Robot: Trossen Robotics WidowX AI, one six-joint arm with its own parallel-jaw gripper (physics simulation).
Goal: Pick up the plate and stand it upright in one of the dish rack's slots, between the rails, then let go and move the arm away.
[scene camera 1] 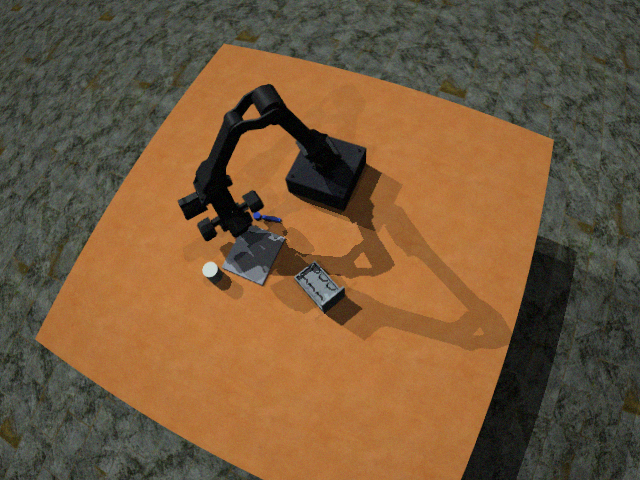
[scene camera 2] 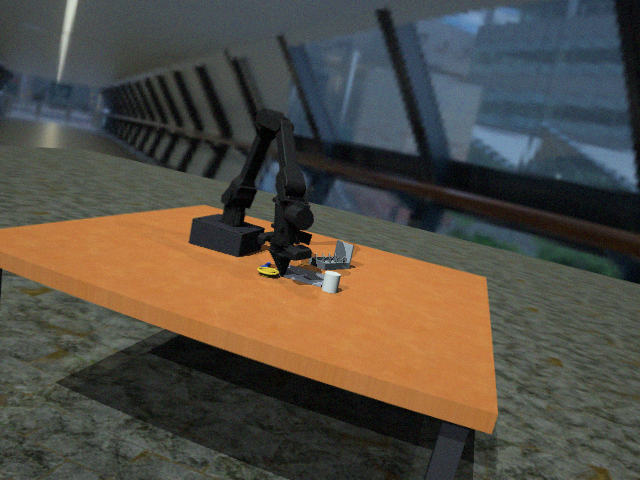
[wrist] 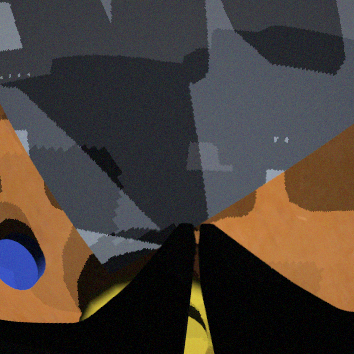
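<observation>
The yellow round plate (scene camera 2: 268, 271) (wrist: 112, 298) lies low on the table, close beside the fingertips on the arm's side. In the wrist view the fingers cover much of it, and a strip of yellow shows between them. It does not show in scene camera 1. My gripper (scene camera 2: 281, 273) (wrist: 194, 235) points down near the table. Its fingertips are nearly together, with a thin gap where brown table shows, and no plate shows pinched at the tips. The grey dish rack (scene camera 1: 334, 301) (scene camera 2: 346, 254) stands apart from the gripper, with short pegs and a raised end panel.
A flat grey square (scene camera 1: 262, 267) (wrist: 310, 100) lies between the gripper and the rack, one corner by the fingertips. A white cylinder (scene camera 1: 209, 269) (scene camera 2: 331, 282) stands beside it. A blue utensil (scene camera 1: 270, 218) (wrist: 20, 265) lies near the gripper, toward the arm's base (scene camera 1: 315, 189).
</observation>
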